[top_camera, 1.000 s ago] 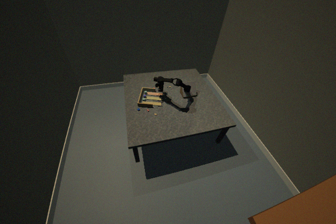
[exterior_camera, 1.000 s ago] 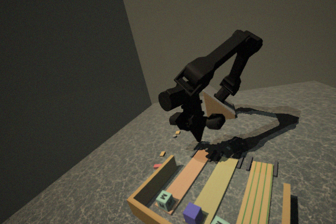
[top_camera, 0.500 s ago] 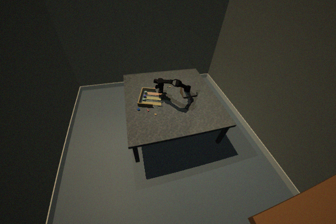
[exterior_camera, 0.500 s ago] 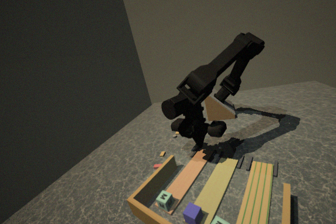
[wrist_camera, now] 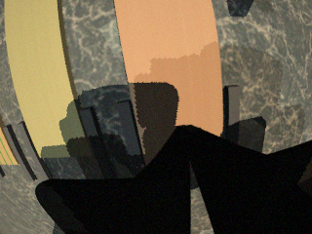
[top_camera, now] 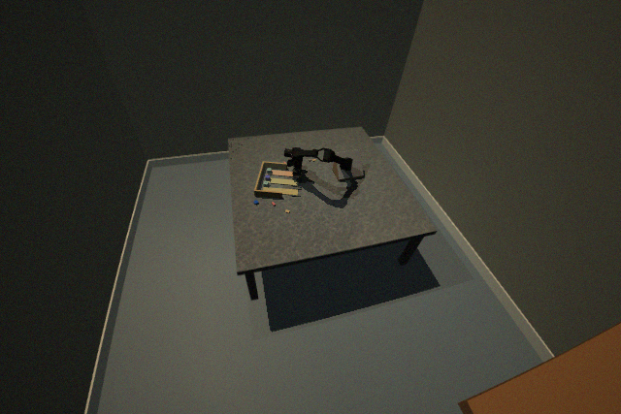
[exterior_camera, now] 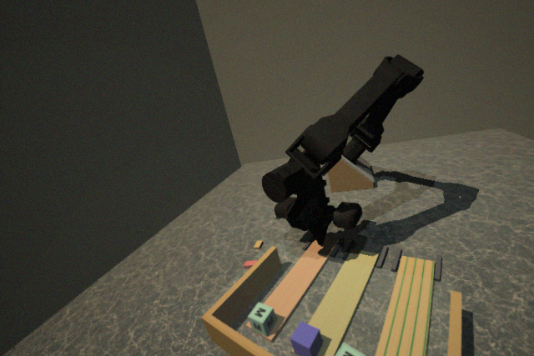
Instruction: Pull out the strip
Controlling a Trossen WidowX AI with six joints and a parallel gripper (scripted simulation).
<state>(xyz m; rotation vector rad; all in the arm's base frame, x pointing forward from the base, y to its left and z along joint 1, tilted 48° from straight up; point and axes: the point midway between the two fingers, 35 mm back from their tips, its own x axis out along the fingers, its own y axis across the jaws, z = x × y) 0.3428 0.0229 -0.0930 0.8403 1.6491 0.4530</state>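
My gripper tip is 10 cm short of the strip, 3 cm to the left of it and 1 cm above it.
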